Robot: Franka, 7 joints.
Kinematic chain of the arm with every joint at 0, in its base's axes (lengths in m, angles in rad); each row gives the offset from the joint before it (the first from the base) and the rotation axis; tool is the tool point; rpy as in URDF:
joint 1: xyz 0 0 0.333 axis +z
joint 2: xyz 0 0 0 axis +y
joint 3: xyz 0 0 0.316 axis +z
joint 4: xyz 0.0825 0 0 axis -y
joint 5: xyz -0.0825 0 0.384 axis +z
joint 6: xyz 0 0 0 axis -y
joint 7: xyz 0.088 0 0 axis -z
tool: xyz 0 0 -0.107 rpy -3.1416 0 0
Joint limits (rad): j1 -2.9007..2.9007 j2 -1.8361..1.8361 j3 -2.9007..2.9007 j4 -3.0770..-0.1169 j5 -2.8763..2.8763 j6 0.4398..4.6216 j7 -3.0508..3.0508
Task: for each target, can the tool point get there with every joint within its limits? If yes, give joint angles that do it. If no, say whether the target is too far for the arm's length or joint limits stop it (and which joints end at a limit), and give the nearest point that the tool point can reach.
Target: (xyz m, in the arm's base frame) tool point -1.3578 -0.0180 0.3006
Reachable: no: too far | nearest point -0.8576 -0.0114 0.3125 | short by 0.500 m
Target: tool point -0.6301 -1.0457 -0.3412
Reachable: no: too far | nearest point -0.3876 -0.6432 -0.0817 | short by 0.537 m
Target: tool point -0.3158 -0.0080 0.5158
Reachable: yes | joints -1.4347 1.5471 -1.9127 -2.4175 -0.5670 1.3120 1.8773
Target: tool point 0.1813 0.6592 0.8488
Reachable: yes | joints -2.1410 -0.8670 -1.6346 -0.4170 -2.3046 2.2953 -2.2966
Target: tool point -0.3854 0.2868 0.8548
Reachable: yes | joints -1.8114 0.4063 -2.1291 -1.5816 1.4277 3.1299 2.2421
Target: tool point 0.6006 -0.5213 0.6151
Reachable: yes | joints -1.0951 0.9082 0.8941 -0.7373 -2.2984 2.4925 -2.1922
